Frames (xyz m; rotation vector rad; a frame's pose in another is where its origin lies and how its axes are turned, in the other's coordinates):
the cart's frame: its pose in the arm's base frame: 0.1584 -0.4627 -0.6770 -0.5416 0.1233 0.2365
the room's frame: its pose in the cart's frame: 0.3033 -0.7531 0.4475 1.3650 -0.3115 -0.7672
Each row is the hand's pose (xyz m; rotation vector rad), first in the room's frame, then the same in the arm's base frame.
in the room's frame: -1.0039 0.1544 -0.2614 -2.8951 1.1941 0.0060
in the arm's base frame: -0.0335 -0.0182 -0.0372 -1.8015 1.4145 0.1196
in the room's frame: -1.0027 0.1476 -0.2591 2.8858 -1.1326 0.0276
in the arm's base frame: -0.0357 -0.0242 -0.0408 -1.8688 1.4169 0.0951
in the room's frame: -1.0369 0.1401 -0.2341 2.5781 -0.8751 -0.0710
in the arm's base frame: -0.0772 -0.0265 -0.0298 -2.2638 1.4300 0.2601
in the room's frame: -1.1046 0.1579 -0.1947 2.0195 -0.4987 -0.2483
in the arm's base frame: -0.1442 -0.0061 0.0096 2.6931 -1.2180 -0.6102
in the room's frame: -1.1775 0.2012 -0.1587 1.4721 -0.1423 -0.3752
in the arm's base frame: -0.2054 0.0336 0.0658 2.2917 -0.6170 -0.7321
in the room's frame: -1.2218 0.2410 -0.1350 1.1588 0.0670 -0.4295
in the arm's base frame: -0.2387 0.0642 0.1113 2.0425 -0.2916 -0.7529
